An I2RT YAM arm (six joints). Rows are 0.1 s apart.
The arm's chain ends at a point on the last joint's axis. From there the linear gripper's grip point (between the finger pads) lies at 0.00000 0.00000 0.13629 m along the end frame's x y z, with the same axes.
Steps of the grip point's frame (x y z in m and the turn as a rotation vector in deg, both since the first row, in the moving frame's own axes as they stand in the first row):
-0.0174 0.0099 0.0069 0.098 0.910 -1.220
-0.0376 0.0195 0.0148 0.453 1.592 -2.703
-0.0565 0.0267 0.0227 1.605 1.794 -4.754
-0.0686 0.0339 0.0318 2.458 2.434 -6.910
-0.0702 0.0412 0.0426 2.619 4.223 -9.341
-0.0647 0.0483 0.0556 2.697 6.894 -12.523
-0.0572 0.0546 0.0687 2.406 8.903 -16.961
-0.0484 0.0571 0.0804 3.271 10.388 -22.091
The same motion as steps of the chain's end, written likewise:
-0.0196 0.0102 0.0069 0.098 0.910 -1.220
-0.0414 0.0207 0.0149 0.453 1.592 -2.703
-0.0606 0.0307 0.0228 1.605 1.794 -4.754
-0.0740 0.0401 0.0320 2.458 2.434 -6.910
-0.0797 0.0482 0.0431 2.619 4.223 -9.341
-0.0802 0.0564 0.0567 2.697 6.894 -12.523
-0.0771 0.0633 0.0704 2.406 8.903 -16.961
-0.0709 0.0693 0.0828 3.271 10.388 -22.091

